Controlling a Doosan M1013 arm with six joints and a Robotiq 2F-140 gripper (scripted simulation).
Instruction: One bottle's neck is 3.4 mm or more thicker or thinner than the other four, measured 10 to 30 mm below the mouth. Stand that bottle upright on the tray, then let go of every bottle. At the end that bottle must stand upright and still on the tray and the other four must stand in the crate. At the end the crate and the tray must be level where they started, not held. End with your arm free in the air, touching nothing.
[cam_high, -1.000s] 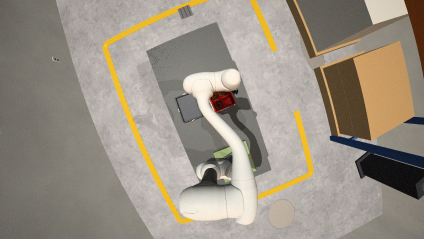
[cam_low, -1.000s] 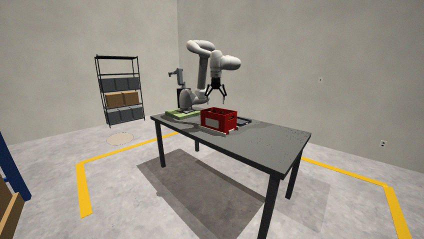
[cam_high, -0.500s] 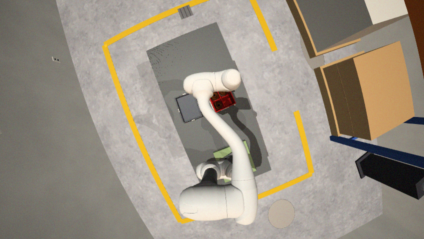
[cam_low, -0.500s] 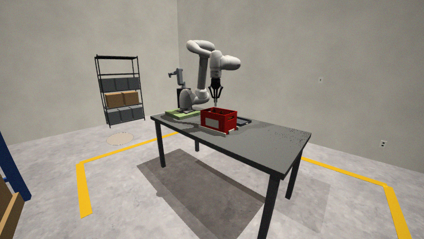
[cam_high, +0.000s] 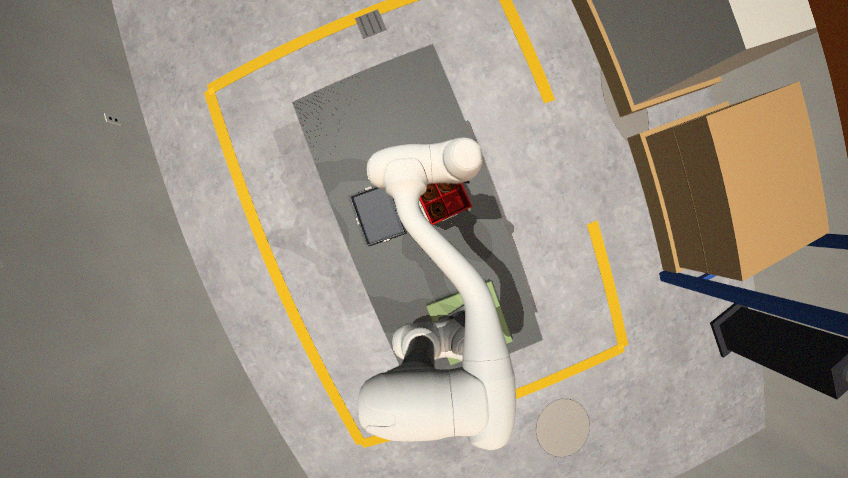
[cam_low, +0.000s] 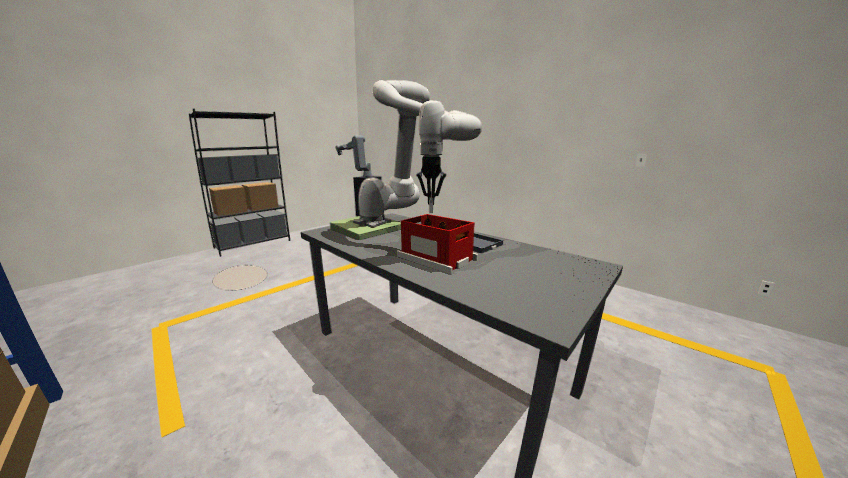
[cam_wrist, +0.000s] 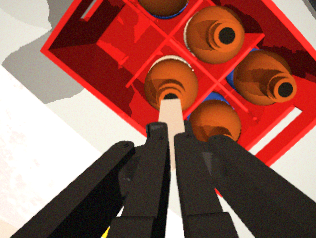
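Now: hand 10 mm short of the red crate, 40 mm to the right of it and 170 mm above it. From my hand the other things lie so: dark grey tray (60 mm ahead, 340 mm to the left, 240 mm below).
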